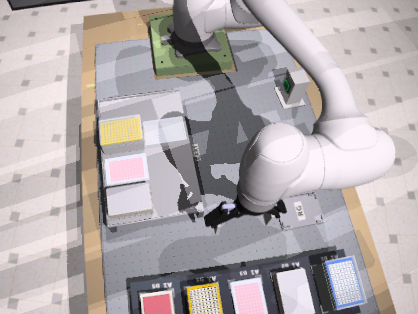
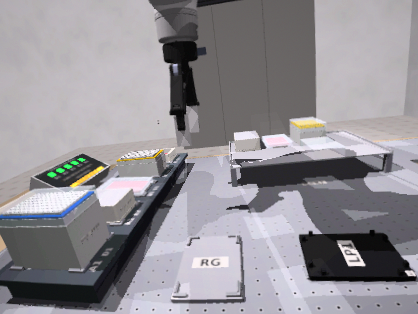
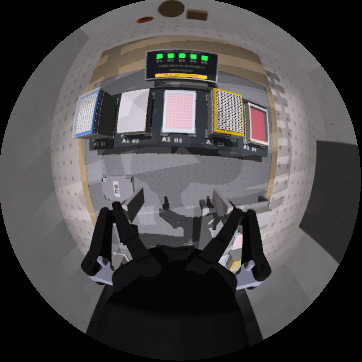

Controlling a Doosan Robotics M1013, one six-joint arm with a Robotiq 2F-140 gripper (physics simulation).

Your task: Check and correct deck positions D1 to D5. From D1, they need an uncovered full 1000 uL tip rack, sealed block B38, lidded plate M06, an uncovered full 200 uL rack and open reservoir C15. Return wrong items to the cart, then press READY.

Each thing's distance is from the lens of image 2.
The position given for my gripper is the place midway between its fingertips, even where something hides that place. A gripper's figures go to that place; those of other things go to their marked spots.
my gripper [image 2: 190,138]: 0.57 m
blue-rimmed tip box [image 2: 60,248]: 0.42 m
black LP1 pad [image 2: 370,256]: 0.46 m
